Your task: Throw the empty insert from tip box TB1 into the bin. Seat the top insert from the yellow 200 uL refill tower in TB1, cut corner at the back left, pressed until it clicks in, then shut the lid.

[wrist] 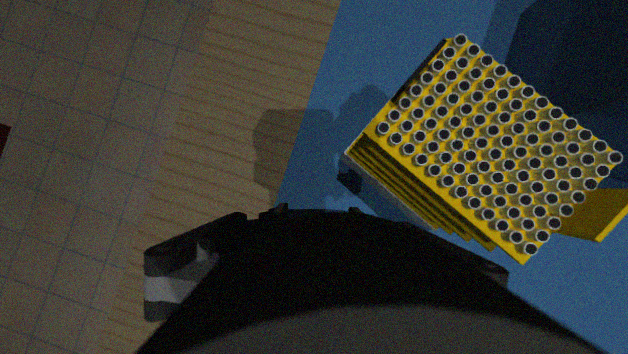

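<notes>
The yellow refill tower (496, 145) stands on the blue mat (364, 53) at the right of the wrist view. Its top insert is full of grey-rimmed tips in rows. Below it the edges of several stacked yellow inserts (408, 185) show on the left side, over a grey base (373, 185). A yellow flap (610, 211) sticks out at the tower's right. The black housing of my gripper (334, 264) fills the bottom of the view, close above and in front of the tower. The fingertips are hidden; the fingers stand partly open with nothing between them. A dark blue box (580, 53), in shadow, is at the top right.
The mat lies on a wooden table (245, 88), whose edge runs down the middle left. Beyond it is tiled floor (65, 132). A dark red object (3, 138) is cut off at the left border.
</notes>
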